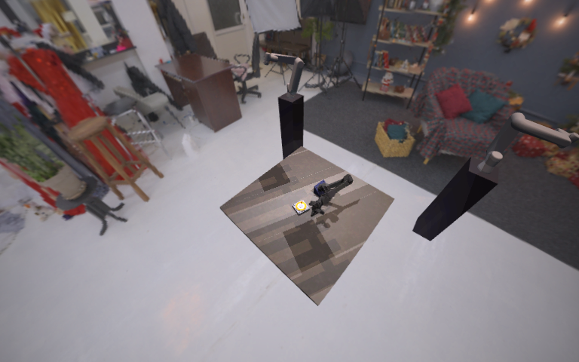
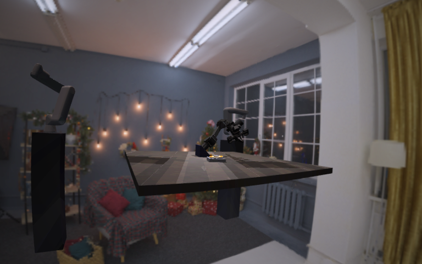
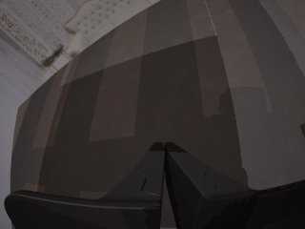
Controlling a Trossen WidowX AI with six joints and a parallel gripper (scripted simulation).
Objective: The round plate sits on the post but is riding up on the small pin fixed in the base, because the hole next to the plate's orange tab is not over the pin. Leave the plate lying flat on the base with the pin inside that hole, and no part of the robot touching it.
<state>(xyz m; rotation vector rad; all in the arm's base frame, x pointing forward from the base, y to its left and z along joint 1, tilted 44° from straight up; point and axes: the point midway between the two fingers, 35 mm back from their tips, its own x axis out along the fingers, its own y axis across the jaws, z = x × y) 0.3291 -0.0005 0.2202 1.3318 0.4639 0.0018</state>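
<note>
Now: the round plate 20 cm to the right of my gripper tip, 12 cm below it and 11 cm behind it. Round my gripper tip: square grey base 18 cm to the right, 13 cm below, 9 cm behind.
</note>
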